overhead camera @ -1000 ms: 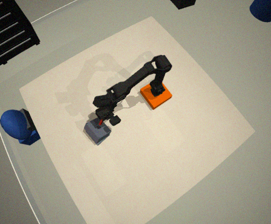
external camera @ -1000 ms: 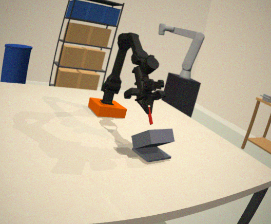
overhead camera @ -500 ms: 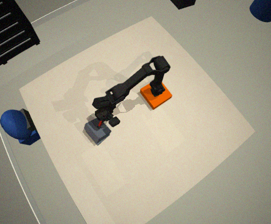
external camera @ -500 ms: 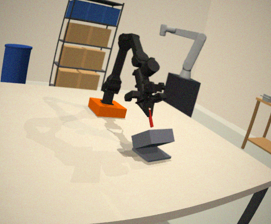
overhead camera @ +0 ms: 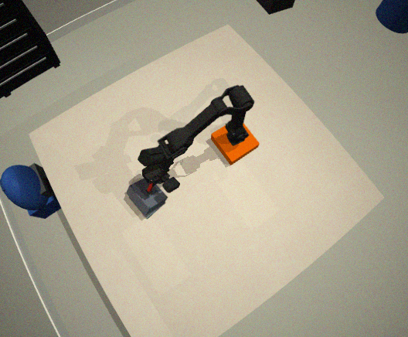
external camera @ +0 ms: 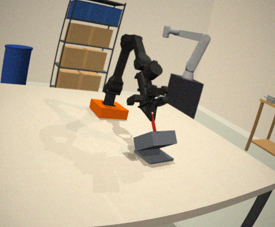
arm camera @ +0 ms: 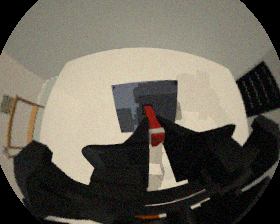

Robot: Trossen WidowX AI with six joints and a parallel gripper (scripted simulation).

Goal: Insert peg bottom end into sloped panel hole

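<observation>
The thin red peg lies 10 mm behind my gripper tip and 10 mm above it. From my gripper tip the other things lie so: grey sloped panel: 70 mm below, 40 mm ahead, 10 mm to the left; then flat grey foot: 130 mm below, 60 mm ahead, 20 mm to the left.
</observation>
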